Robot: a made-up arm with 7 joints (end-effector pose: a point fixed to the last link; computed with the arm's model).
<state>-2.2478 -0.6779 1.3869 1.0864 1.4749 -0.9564 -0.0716</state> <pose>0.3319 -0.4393 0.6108 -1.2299 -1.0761 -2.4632</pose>
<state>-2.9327 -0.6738 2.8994 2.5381 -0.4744 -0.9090 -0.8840</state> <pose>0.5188 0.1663 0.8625 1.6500 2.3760 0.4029</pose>
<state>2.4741 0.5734 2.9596 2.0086 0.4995 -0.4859 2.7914</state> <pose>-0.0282 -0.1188 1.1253 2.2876 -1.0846 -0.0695</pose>
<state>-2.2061 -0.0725 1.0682 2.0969 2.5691 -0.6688 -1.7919</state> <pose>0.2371 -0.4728 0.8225 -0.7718 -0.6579 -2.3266</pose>
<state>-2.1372 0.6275 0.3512 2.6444 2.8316 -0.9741 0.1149</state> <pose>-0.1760 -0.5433 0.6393 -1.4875 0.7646 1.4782</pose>
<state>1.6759 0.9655 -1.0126 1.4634 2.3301 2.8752 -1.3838</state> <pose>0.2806 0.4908 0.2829 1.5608 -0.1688 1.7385</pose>
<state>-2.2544 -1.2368 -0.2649 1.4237 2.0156 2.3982 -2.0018</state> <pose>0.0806 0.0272 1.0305 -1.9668 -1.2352 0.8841</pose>
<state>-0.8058 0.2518 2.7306 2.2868 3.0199 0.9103 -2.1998</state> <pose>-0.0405 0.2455 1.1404 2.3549 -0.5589 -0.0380</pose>
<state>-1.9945 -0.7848 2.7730 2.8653 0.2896 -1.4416 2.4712</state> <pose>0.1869 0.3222 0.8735 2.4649 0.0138 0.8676</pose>
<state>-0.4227 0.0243 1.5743 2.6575 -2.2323 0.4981 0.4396</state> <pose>0.1276 0.2644 1.1377 -1.3692 -2.2311 -1.0795</pose>
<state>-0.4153 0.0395 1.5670 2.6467 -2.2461 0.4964 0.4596</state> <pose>0.1398 0.2666 1.1360 -1.3631 -2.2259 -1.0669</pose>
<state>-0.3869 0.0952 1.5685 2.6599 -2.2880 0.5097 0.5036</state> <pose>0.1672 0.2473 1.1371 -1.3159 -2.1694 -1.0813</pose>
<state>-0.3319 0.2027 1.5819 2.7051 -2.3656 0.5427 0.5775</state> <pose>0.2180 0.2031 1.1357 -1.2267 -2.0428 -1.1246</pose>
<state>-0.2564 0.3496 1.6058 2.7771 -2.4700 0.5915 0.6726</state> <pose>0.2934 0.1457 1.1191 -1.1258 -1.8557 -1.1782</pose>
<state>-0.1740 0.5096 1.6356 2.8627 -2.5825 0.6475 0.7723</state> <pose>0.3815 0.0922 1.0792 -1.0493 -1.6404 -1.2235</pose>
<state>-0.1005 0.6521 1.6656 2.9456 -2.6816 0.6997 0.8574</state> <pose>0.4607 0.0534 1.0237 -1.0135 -1.4418 -1.2532</pose>
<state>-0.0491 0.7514 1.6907 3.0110 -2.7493 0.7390 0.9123</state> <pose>0.5135 0.0290 0.9734 -1.0076 -1.2958 -1.2704</pose>
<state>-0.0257 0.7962 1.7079 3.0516 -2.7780 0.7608 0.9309</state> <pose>0.5360 0.0128 0.9461 -1.0111 -1.2152 -1.2823</pose>
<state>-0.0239 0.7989 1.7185 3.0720 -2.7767 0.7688 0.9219</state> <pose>0.5371 0.0005 0.9413 -1.0124 -1.1846 -1.2928</pose>
